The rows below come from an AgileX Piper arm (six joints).
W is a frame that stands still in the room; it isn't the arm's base.
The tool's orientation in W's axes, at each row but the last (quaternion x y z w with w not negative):
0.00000, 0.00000, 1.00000, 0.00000
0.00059, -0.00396, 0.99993, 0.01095
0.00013, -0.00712, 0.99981, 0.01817
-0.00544, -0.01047, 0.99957, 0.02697
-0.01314, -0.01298, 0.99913, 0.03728
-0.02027, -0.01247, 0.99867, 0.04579
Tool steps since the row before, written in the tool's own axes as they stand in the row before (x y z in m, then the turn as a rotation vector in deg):
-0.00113, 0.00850, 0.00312, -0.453, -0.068, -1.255
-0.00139, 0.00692, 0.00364, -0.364, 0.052, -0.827
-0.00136, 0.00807, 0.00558, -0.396, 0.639, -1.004
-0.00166, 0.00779, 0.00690, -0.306, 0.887, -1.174
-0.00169, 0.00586, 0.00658, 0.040, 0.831, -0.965
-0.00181, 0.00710, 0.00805, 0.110, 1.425, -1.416
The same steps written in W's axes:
0.00113, -0.00850, 0.00312, 0.453, 0.068, -1.255
0.00124, -0.00698, 0.00358, 0.362, -0.053, -0.828
0.00107, -0.00819, 0.00546, 0.373, -0.639, -1.013
0.00116, -0.00801, 0.00675, 0.271, -0.878, -1.189
0.00107, -0.00613, 0.00646, -0.075, -0.801, -0.988
0.00082, -0.00742, 0.00792, -0.180, -1.376, -1.457

